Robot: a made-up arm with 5 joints.
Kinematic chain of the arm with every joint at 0, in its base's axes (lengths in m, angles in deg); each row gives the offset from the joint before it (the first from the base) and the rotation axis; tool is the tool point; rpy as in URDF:
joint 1: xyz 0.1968 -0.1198 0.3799 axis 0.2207 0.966 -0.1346
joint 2: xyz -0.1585 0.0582 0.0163 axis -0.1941 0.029 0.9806
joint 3: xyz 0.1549 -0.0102 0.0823 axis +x
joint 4: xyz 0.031 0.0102 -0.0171 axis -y
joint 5: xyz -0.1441 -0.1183 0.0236 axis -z
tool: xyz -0.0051 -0.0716 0.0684 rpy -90 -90 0
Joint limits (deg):
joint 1: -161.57..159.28
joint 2: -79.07..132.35
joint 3: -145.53..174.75
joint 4: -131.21..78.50
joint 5: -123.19..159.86
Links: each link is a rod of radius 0.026 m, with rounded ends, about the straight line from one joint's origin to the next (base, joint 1, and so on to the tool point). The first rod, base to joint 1, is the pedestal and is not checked.
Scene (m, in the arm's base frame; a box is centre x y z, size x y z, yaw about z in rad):
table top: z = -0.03
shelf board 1: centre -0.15 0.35 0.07 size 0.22 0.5 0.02 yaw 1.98
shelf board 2: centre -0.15 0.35 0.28 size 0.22 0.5 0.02 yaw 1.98
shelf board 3: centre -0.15 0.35 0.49 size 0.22 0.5 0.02 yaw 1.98
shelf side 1: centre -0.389 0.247 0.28 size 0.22 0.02 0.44 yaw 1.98
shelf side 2: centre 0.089 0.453 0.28 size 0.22 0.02 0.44 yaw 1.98
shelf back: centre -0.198 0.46 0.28 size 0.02 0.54 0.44 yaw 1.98
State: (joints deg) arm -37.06 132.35 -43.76 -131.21 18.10
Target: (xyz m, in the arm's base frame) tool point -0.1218 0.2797 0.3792
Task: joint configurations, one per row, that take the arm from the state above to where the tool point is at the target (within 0.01 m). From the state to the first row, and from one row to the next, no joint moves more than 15 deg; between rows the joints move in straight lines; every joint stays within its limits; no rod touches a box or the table.
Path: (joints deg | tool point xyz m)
1: -42.96 129.19 -41.12 -117.75 18.63 | -0.1999 0.2581 0.1772
2: -48.86 126.03 -38.48 -104.29 19.15 | -0.1953 0.2382 0.1691
3: -54.76 122.87 -35.84 -90.84 19.68 | -0.1870 0.2156 0.1673
4: -60.67 119.71 -33.19 -77.38 20.21 | -0.1748 0.1903 0.1710
5: -66.57 116.55 -30.55 -63.92 20.73 | -0.1587 0.1622 0.1795
6: -72.47 113.39 -27.91 -50.46 21.26 | -0.1383 0.1317 0.1920
7: -67.96 101.90 -21.45 -51.44 12.48 | -0.1151 0.1654 0.2859
8: -63.45 90.40 -15.00 -52.42 3.71 | -0.0757 0.1734 0.3792
9: -55.17 95.60 -20.46 -64.57 4.67 | -0.0907 0.2166 0.3773
10: -46.90 100.79 -25.93 -76.73 5.62 | -0.1059 0.2521 0.3764
11: -38.63 105.99 -31.40 -88.88 6.58 | -0.1218 0.2797 0.3792

